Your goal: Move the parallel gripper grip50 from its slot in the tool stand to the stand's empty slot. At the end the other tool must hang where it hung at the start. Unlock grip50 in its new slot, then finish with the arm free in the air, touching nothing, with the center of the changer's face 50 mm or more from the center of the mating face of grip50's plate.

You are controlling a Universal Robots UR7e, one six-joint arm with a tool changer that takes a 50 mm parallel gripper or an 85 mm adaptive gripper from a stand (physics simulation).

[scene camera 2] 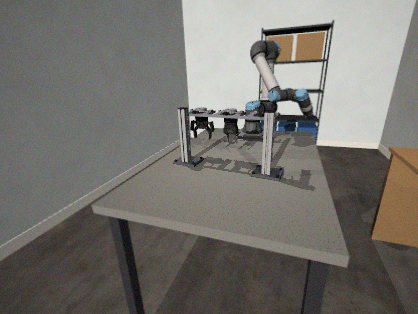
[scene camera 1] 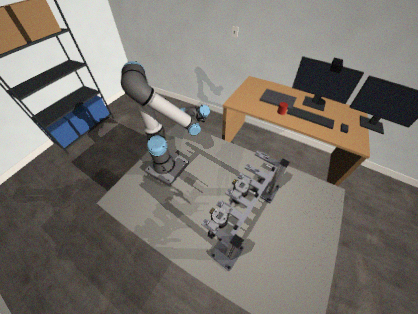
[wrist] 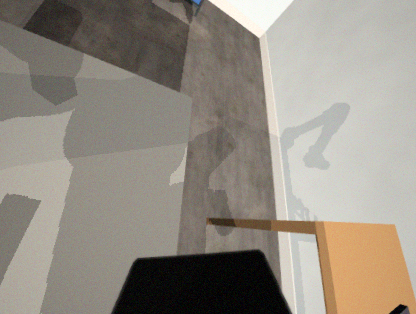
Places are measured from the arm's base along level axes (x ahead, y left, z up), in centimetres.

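Where they show: arm's base, origin of the base link: (scene camera 2: 252,131) (scene camera 1: 164,164).
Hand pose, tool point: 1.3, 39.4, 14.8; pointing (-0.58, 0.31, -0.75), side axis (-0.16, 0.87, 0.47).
Each offset is from my tool point to the centre of the thing, as dx, dy, dz. "spot": to the spot under its first point. Level surfaces: height alone.
The tool stand (scene camera 1: 227,254) (scene camera 2: 268,145) stands on the grey table. The slim parallel gripper grip50 @(+55.0, -39.4, +1.3) (scene camera 2: 230,127) hangs in its middle slot, its round plate @(spot: +55.8, -39.2, +9.8) (scene camera 1: 242,186) face up. The adaptive gripper (scene camera 2: 201,125) hangs in the end slot farther from the desk, under its own plate @(spot: +54.3, -57.4, +9.9) (scene camera 1: 219,216). The slot nearest the desk @(dz +9.3) (scene camera 1: 263,156) holds no tool. The arm's wrist (scene camera 1: 202,114) (scene camera 2: 303,100) carries no gripper and is in the air, well away from the stand. Grip50's finger opening is too small to judge. The stand does not show in the wrist view.
A wooden desk (scene camera 1: 240,92) (scene camera 2: 400,195) (wrist: 360,260) with two monitors stands beside the table. The arm's base (scene camera 1: 167,167) is bolted to the table. A shelf rack (scene camera 1: 47,79) stands by the wall. A black block (wrist: 202,285) fills the wrist view's bottom.
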